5 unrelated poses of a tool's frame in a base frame.
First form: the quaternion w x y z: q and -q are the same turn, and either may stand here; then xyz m.
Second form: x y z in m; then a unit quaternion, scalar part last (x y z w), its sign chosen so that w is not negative. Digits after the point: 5 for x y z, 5 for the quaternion.
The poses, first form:
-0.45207 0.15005 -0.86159 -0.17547 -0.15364 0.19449 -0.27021
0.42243 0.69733 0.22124 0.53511 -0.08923 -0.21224 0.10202
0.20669 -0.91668 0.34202 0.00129 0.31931 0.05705 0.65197
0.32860 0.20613 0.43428 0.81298 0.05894 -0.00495 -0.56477
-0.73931 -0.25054 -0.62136 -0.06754 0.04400 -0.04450 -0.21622
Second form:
-0.15364 0.19449 -0.27021 -0.15005 0.86159 0.17547 0.45207
-0.08923 -0.21224 0.10202 0.69733 0.22124 0.53511 0.42243
0.31931 0.05705 0.65197 -0.91668 0.34202 0.00129 0.20669
0.05894 -0.00495 -0.56477 0.20613 0.43428 0.81298 0.32860
0.04400 -0.04450 -0.21622 0.25054 0.62136 0.06754 0.73931

